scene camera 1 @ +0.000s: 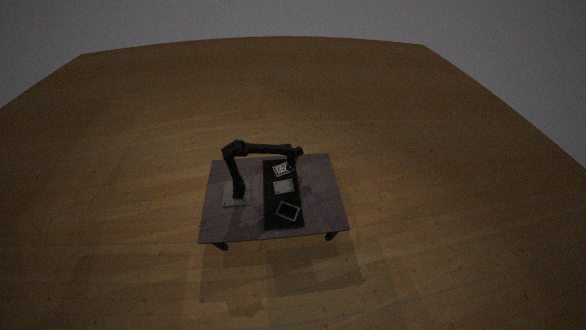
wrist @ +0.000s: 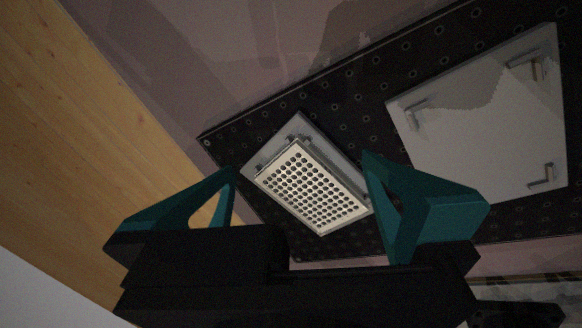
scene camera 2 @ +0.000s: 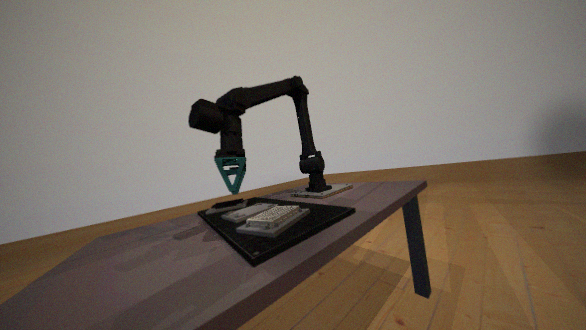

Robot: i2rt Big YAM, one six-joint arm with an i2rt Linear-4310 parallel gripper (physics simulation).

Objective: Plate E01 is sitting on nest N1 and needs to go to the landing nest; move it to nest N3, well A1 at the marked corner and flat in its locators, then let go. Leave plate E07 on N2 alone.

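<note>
A white many-well plate [scene camera 1: 281,169] [scene camera 2: 274,213] [wrist: 312,192] sits on a grey nest [scene camera 2: 265,232] [wrist: 300,122] at one end of the black board. The middle nest [scene camera 1: 284,187] [wrist: 475,130] holds no plate and has raised corner locators. A black plate [scene camera 1: 288,210] [scene camera 2: 227,203] sits on the nest at the board's other end. No plate or nest number is readable, so I cannot tell which plate is E01. My gripper [scene camera 2: 235,192] [wrist: 295,164] is open and empty, above the board. In the wrist view its fingers stand either side of the white plate, the right one overlapping its edge.
The black perforated board [scene camera 1: 282,224] [scene camera 2: 320,215] [wrist: 325,250] lies on the purplish table [scene camera 1: 325,200] [scene camera 2: 125,265]. The arm's base plate [scene camera 1: 227,201] [scene camera 2: 342,189] is fixed beside the board. The table's edge is close to the white plate's end of the board.
</note>
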